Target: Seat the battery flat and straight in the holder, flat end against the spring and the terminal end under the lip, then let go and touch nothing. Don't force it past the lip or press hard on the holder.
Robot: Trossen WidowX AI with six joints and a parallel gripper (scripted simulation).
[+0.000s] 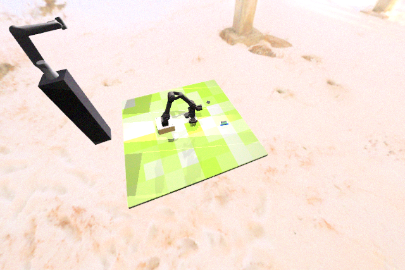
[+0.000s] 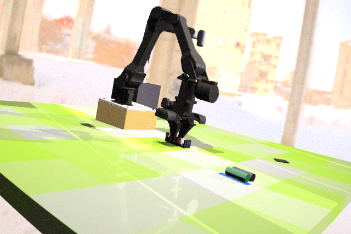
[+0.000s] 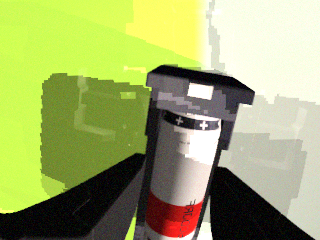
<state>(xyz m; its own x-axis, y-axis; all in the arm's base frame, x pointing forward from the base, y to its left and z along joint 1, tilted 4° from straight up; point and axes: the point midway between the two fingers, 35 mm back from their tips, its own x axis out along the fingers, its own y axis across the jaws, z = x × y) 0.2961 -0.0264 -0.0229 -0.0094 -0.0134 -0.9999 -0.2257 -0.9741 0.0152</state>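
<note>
The battery lies 10 mm above my gripper tip. Also, from my gripper tip: black flat piece: 300 mm ahead, 210 mm to the left, 10 mm below.
</note>
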